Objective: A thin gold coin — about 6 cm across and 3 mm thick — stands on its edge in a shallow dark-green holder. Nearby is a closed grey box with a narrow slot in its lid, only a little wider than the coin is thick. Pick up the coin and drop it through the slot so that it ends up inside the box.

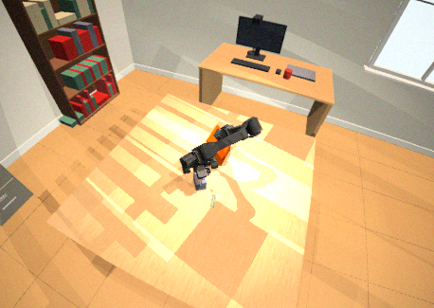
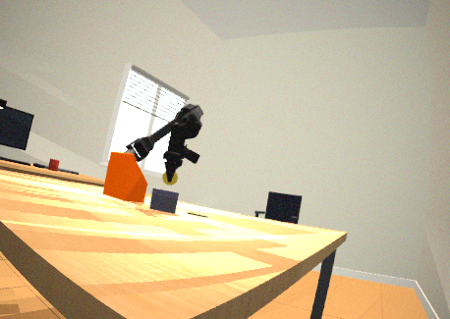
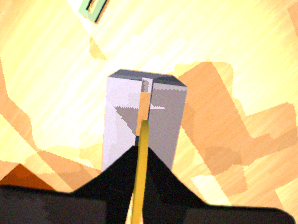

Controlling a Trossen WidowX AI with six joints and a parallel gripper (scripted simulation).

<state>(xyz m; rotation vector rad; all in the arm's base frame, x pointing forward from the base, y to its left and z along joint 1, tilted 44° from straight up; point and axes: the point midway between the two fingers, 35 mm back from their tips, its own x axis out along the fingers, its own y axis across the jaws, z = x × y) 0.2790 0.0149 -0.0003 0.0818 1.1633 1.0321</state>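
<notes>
The gold coin is 20 mm above my gripper tip.
</notes>
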